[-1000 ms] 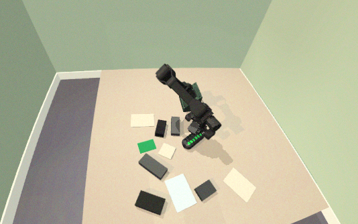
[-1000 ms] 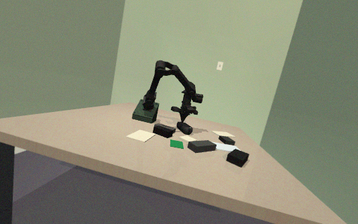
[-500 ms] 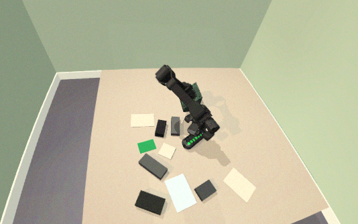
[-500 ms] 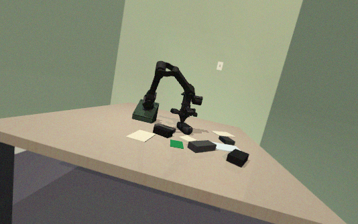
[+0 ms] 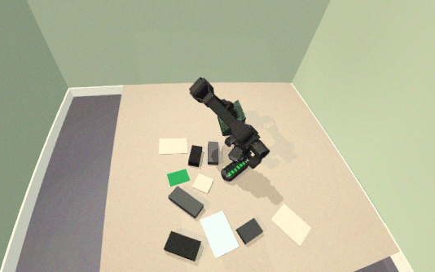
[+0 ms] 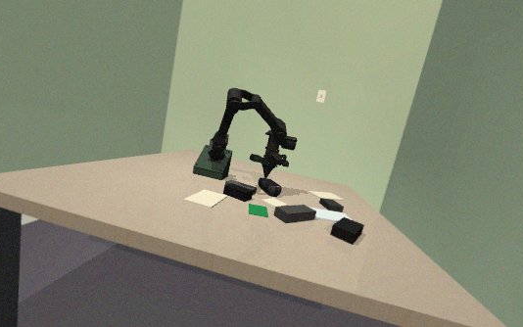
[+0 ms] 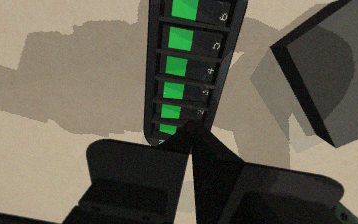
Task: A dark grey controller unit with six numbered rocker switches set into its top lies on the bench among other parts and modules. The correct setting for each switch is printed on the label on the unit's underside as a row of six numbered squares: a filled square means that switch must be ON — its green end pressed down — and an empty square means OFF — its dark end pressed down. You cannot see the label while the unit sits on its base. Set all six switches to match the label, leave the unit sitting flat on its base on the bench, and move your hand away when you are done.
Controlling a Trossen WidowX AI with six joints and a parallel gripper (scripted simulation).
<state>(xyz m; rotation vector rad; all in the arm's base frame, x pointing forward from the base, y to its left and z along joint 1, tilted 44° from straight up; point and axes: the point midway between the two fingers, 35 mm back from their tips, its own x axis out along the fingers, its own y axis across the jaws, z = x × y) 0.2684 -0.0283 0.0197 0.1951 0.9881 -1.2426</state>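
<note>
Right now my gripper tip is 7 cm short of the cream tile, 19 cm to the left of it and 5 cm above it. Also, from my gripper tip: green card: 2 cm ahead, 30 cm to the right, 6 cm below; grey module: 9 cm behind, 11 cm to the right, 5 cm below; black block: 8 cm behind, 20 cm to the right, 4 cm below.
</note>
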